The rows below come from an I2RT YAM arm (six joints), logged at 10 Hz.
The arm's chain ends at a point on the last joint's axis. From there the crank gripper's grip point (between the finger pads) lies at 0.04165 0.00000 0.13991 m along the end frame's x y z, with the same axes.
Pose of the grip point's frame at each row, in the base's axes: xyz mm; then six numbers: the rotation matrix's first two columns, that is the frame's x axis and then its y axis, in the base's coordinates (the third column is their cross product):
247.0, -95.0, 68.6, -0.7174, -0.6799, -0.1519, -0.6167, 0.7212, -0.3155
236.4, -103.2, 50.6, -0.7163, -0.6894, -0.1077, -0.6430, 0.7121, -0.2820
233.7, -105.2, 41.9, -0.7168, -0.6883, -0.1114, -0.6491, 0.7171, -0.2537
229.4, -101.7, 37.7, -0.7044, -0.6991, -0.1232, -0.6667, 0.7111, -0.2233
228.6, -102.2, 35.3, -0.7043, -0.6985, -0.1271, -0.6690, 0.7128, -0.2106
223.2, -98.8, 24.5, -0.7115, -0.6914, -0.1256, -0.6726, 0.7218, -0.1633
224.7, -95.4, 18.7, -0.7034, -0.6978, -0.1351, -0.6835, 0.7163, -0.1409
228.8, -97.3, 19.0, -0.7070, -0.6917, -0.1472, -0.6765, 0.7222, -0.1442
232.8, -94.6, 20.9, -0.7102, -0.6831, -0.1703, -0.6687, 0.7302, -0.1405
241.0, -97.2, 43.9, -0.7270, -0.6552, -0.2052, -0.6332, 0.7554, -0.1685
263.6, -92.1, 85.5, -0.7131, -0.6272, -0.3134, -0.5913, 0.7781, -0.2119
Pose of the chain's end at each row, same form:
231.5, -48.1, 206.0, -0.7174, -0.6799, -0.1519, -0.6167, 0.7212, -0.3155
228.3, -55.9, 188.5, -0.7163, -0.6894, -0.1077, -0.6430, 0.7121, -0.2820
227.9, -61.2, 181.0, -0.7168, -0.6883, -0.1114, -0.6491, 0.7171, -0.2537
224.6, -62.1, 178.1, -0.7044, -0.6991, -0.1232, -0.6667, 0.7111, -0.2233
224.7, -64.3, 176.2, -0.7043, -0.6985, -0.1271, -0.6690, 0.7128, -0.2106
224.4, -65.6, 166.6, -0.7115, -0.6914, -0.1256, -0.6726, 0.7218, -0.1633
226.7, -65.4, 161.5, -0.7034, -0.6978, -0.1351, -0.6835, 0.7163, -0.1409
229.4, -68.2, 162.0, -0.7070, -0.6917, -0.1472, -0.6765, 0.7222, -0.1442
231.6, -68.1, 164.5, -0.7102, -0.6831, -0.1703, -0.6687, 0.7302, -0.1405
234.1, -71.0, 187.3, -0.7270, -0.6552, -0.2052, -0.6332, 0.7554, -0.1685
240.6, -70.8, 228.1, -0.7131, -0.6272, -0.3134, -0.5913, 0.7781, -0.2119

